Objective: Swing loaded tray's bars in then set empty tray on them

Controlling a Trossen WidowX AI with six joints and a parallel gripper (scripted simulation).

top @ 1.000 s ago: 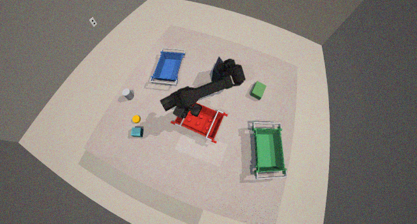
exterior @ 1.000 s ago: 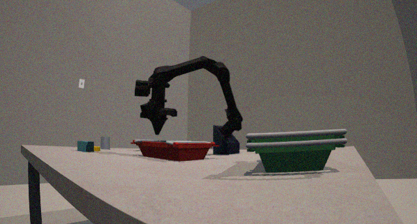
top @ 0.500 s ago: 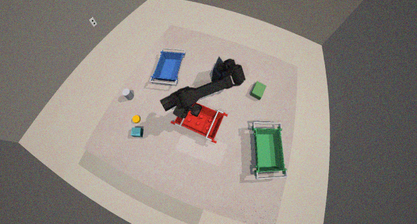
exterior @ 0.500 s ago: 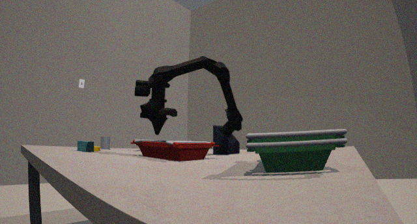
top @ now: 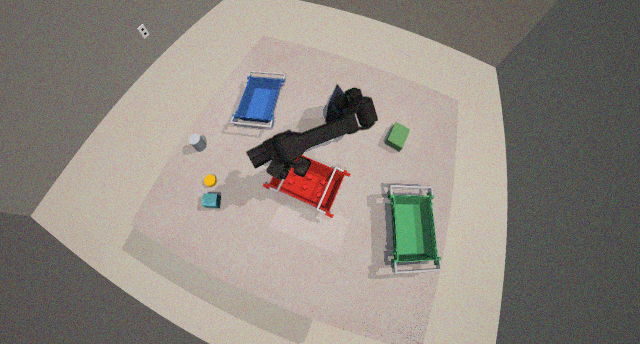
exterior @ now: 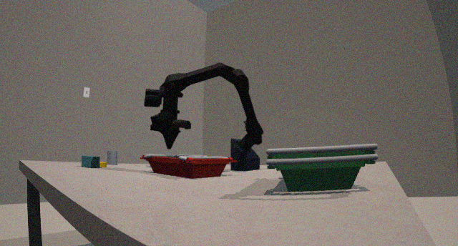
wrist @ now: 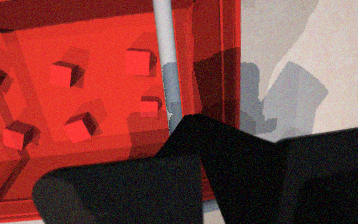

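The blue tray is 280 mm behind my gripper tip, 290 mm to the right of it and 40 mm below it. Also, from my gripper tip: yellow disc: 160 mm ahead, 290 mm to the right, 80 mm below; teal block: 240 mm ahead, 230 mm to the right, 70 mm below; grey cylinder: 40 mm ahead, 440 mm to the right, 50 mm below.
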